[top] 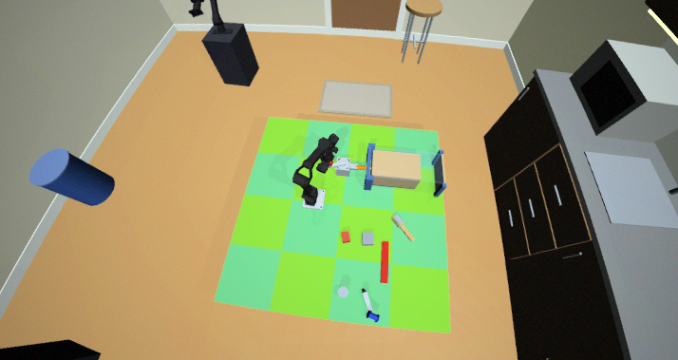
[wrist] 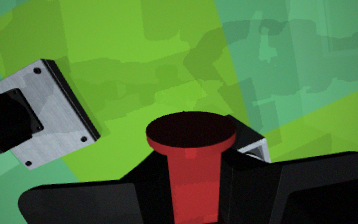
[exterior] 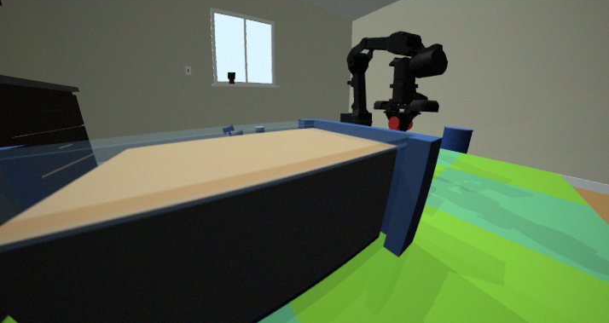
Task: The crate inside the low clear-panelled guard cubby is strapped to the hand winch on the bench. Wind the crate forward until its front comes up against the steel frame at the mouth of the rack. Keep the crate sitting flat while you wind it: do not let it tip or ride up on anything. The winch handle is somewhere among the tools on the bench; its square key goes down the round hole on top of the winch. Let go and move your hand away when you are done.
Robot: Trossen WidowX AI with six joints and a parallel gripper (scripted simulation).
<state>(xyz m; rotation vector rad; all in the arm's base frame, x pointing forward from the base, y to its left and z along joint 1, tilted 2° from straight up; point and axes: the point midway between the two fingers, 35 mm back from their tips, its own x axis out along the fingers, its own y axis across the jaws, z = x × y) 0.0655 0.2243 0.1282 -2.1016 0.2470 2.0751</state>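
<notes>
The red-knobbed crank handle lies 3 cm ahead of my gripper tip, 2 cm to the left of it and 1 cm below it. Also, from my gripper tip: blue steel frame (25 cm ahead, 5 cm to the left, 1 cm below); then grey winch (8 cm ahead, 3 cm to the left, 8 cm below); then red knob (2 cm above).
</notes>
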